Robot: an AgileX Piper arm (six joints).
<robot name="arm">
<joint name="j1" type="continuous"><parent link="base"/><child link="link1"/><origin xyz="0.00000 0.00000 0.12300"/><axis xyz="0 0 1"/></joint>
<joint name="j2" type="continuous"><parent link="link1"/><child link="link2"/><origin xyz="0.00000 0.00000 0.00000"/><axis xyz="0 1 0"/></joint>
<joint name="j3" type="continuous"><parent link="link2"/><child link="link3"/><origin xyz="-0.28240 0.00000 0.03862"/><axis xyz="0 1 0"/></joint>
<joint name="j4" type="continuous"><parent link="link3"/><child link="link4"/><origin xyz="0.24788 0.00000 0.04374"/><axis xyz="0.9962 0 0.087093"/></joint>
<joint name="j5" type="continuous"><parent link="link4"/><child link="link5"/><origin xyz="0.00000 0.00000 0.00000"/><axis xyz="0 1 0"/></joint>
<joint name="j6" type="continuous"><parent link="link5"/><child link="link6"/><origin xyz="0.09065 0.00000 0.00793"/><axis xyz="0.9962 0 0.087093"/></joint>
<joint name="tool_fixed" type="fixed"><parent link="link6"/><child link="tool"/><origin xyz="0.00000 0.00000 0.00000" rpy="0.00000 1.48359 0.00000"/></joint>
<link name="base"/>
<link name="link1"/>
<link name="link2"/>
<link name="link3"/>
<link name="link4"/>
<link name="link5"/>
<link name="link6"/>
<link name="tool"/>
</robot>
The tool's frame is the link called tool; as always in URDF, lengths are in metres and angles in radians. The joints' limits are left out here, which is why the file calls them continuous.
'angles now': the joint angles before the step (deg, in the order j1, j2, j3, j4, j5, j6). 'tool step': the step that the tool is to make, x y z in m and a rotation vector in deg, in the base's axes. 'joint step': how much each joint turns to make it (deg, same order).
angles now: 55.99, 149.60, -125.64, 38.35, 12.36, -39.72
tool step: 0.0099, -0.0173, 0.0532, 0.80, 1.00, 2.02
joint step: -2.48, -6.01, 0.02, 0.01, 7.54, -0.02
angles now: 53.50, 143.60, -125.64, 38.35, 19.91, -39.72
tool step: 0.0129, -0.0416, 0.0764, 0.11, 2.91, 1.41
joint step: -4.67, -9.12, 0.03, -1.71, 12.46, 3.48
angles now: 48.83, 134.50, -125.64, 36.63, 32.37, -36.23
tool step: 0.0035, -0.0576, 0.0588, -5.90, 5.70, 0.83
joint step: -5.40, -8.45, -0.12, -4.87, 17.40, 6.47
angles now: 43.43, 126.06, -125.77, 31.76, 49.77, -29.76
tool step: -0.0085, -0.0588, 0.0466, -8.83, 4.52, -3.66
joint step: -4.16, -7.81, -0.01, -8.05, 15.59, 8.29
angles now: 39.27, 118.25, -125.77, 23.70, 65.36, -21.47
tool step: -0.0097, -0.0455, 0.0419, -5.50, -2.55, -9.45
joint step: -2.03, -6.62, -0.24, -10.84, 6.11, 8.41
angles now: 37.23, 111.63, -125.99, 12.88, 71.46, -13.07
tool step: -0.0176, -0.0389, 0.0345, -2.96, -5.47, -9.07
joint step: -0.76, -7.60, 3.36, -10.22, 0.85, 6.13
